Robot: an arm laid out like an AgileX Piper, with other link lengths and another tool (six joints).
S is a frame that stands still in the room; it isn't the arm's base.
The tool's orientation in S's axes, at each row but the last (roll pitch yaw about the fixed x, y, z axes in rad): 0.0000, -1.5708, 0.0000; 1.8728, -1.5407, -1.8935; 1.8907, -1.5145, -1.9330; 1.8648, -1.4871, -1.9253; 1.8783, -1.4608, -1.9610; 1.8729, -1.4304, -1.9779; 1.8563, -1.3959, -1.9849; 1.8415, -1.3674, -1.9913; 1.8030, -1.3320, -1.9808
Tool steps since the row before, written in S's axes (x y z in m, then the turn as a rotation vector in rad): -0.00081, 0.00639, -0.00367, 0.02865, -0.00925, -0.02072; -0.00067, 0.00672, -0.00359, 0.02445, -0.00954, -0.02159; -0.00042, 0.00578, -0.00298, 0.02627, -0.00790, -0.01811; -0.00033, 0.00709, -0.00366, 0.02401, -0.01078, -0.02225; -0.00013, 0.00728, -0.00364, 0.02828, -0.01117, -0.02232; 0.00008, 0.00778, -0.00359, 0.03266, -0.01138, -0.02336; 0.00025, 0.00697, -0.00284, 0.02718, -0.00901, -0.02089; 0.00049, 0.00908, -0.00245, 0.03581, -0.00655, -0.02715; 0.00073, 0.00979, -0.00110, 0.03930, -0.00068, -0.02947
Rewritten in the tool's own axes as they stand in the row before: -0.00367, 0.00639, 0.00081, -0.02072, -0.00925, -0.02865; -0.00377, 0.00660, 0.00084, -0.02154, -0.00965, -0.02445; -0.00327, 0.00559, 0.00072, -0.01819, -0.00775, -0.02626; -0.00419, 0.00674, 0.00085, -0.02202, -0.01108, -0.02408; -0.00435, 0.00683, 0.00086, -0.02223, -0.01113, -0.02836; -0.00456, 0.00720, 0.00091, -0.02348, -0.01104, -0.03269; -0.00392, 0.00638, 0.00081, -0.02104, -0.00898, -0.02708; -0.00411, 0.00841, 0.00105, -0.02834, -0.00659, -0.03487; -0.00326, 0.00926, 0.00113, -0.03219, -0.00092, -0.03710
